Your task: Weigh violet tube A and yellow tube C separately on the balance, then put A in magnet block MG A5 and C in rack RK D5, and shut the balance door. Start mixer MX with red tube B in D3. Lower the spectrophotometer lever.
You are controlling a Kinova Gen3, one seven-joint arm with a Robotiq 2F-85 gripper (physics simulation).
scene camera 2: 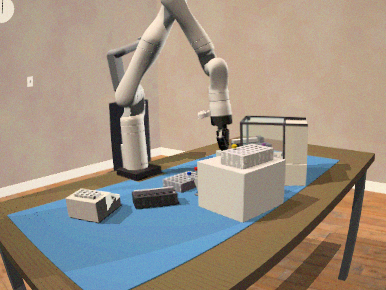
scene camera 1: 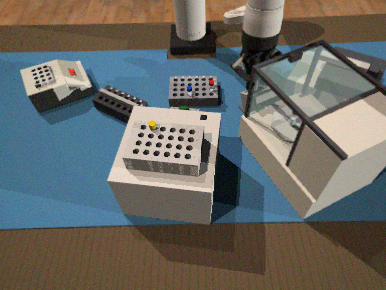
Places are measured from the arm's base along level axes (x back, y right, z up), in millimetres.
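Pixels of known places: arm's base at its link origin: [scene camera 2: 136,167] [scene camera 1: 191,32].
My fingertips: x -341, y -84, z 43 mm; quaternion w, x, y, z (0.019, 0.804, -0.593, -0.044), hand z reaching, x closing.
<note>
For each thing: its top centre in the pictures, then the offset to it from my fingertips. "pt": a spot on its surface instead.
- Yellow tube C at its top centre: [scene camera 1: 152,123] [scene camera 2: 234,144] dx -153, dy +247, dz +116 mm
- red-capped tube at its top centre: [scene camera 1: 211,81] dx +70, dy +83, dz -13 mm
- blue-capped tube at its top centre: [scene camera 1: 189,87] dx +62, dy +143, dz -13 mm
- grey rack at its top centre: [scene camera 1: 193,86] [scene camera 2: 185,177] dx +88, dy +128, dz -37 mm
- black magnet block at its top centre: [scene camera 1: 118,97] [scene camera 2: 153,188] dx +73, dy +322, dz -19 mm
- balance at its top centre: [scene camera 1: 315,70] [scene camera 2: 263,116] dx -128, dy -56, dz +156 mm
- large white box at its top centre: [scene camera 1: 171,114] [scene camera 2: 231,146] dx -127, dy +209, dz +103 mm
- holed block at a spot on its surface: [scene camera 1: 162,165] pt dx -228, dy +241, dz +92 mm
- small white device at its top centre: [scene camera 2: 91,189] [scene camera 1: 52,70] dx +184, dy +480, dz +3 mm
- green cap at its top centre: [scene camera 1: 183,105] dx -18, dy +171, dz +8 mm
Yellow tube C [scene camera 1: 152,124] [scene camera 2: 234,146] stands in the back row of the holed block on the large white box. A violet cap [scene camera 2: 264,144] shows behind that block in scene camera 2; its seat is unclear. A red-capped tube [scene camera 1: 211,83] and a blue-capped tube [scene camera 1: 189,88] stand in the grey rack [scene camera 1: 173,98] [scene camera 2: 172,183]. The black magnet block [scene camera 1: 112,104] [scene camera 2: 155,199] lies left of it. The balance [scene camera 1: 345,180] [scene camera 2: 296,150] has a glass-topped chamber; its door position is unclear. My gripper [scene camera 2: 223,147] is shut and empty, pointing down beside the balance's back left side; its tips are hidden in scene camera 1.
The large white box [scene camera 1: 160,197] [scene camera 2: 225,192] carries the holed block [scene camera 1: 162,165] [scene camera 2: 247,157] at the front middle. A small white device [scene camera 1: 47,99] [scene camera 2: 85,207] with wells stands at the left. A dark grey device [scene camera 1: 379,56] is behind the balance. A green cap [scene camera 1: 184,108] shows behind the box.
</note>
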